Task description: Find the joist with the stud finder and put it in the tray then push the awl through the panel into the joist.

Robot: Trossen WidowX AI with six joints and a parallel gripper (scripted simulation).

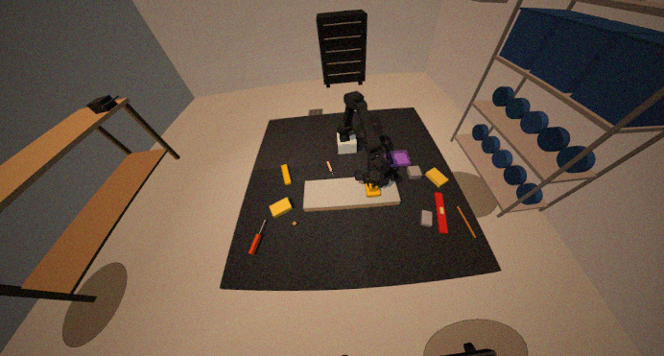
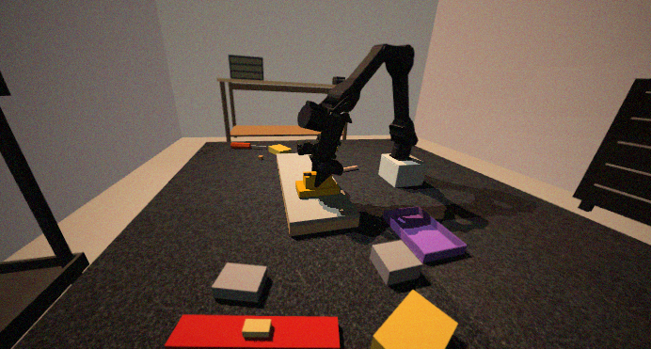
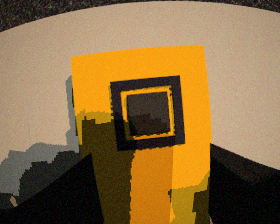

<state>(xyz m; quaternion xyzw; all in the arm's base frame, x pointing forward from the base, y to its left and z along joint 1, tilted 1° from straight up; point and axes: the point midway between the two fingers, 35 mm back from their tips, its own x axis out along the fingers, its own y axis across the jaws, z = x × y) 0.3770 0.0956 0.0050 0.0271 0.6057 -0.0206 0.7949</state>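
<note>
Right now the purple tray is 22 cm to the left of my gripper tip, 22 cm behind it and 5 cm below it. Also, from my gripper tip: awl 21 cm to the right, 20 cm behind, 6 cm below; stud finder 2 cm above, 1 cm ahead; square indicator window 3 cm above, 2 cm ahead.
</note>
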